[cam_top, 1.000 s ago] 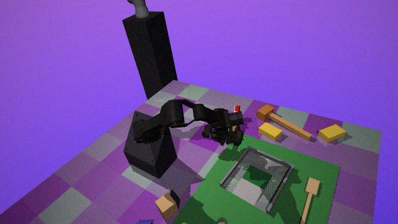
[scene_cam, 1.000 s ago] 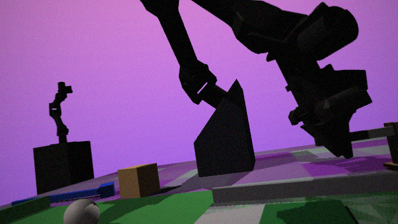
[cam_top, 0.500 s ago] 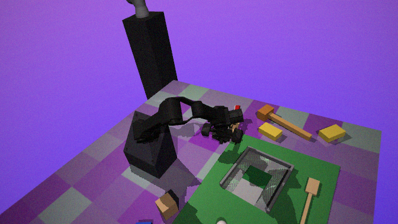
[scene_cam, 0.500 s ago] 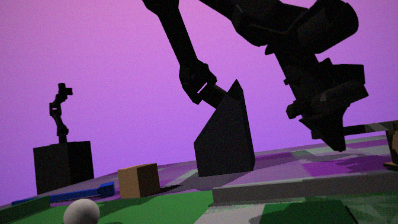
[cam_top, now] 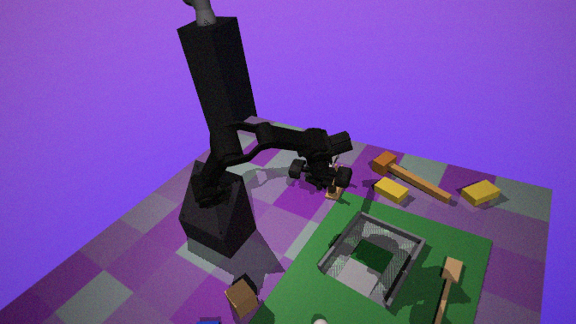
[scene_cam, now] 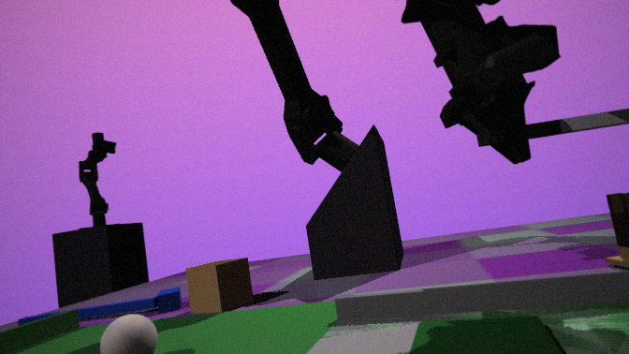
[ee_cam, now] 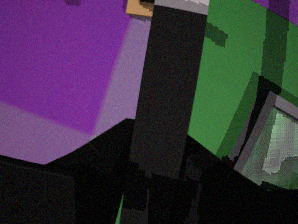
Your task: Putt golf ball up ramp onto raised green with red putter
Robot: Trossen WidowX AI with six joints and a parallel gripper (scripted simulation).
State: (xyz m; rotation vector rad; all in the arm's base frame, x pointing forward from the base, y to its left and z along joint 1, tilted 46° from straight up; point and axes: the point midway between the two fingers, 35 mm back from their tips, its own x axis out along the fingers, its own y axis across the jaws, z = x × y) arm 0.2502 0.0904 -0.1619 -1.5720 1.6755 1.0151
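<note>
Now: the red putter 11 cm to the left of my gripper tip, 3 cm above it and 1 cm behind it. From my gripper tip the other things lie so: wooden paddle: 40 cm ahead, 13 cm to the right, 12 cm below; small wooden stand: 13 cm to the left, 9 cm below, 1 cm behind; white golf ball: 37 cm to the right, 15 cm ahead, 10 cm below.
</note>
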